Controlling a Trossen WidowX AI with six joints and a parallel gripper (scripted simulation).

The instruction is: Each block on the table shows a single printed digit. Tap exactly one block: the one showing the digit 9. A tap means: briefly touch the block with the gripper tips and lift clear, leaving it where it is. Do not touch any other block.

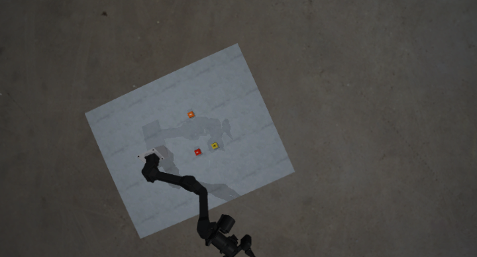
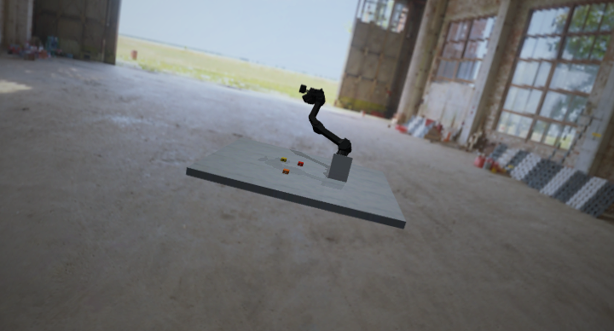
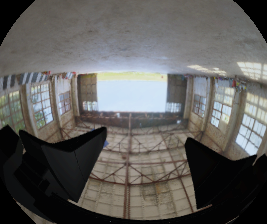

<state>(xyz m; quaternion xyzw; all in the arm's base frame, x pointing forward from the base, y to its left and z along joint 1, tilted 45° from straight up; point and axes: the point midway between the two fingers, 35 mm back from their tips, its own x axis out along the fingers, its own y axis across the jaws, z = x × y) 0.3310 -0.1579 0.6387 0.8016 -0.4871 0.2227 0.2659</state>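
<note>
Right now my gripper tip is 750 mm to the right of the orange block, 430 mm above it and 60 mm past it. Also, from my gripper tip: red block: 520 mm to the left, 430 mm below, 110 mm behind; then yellow block: 510 mm to the left, 430 mm below.
</note>
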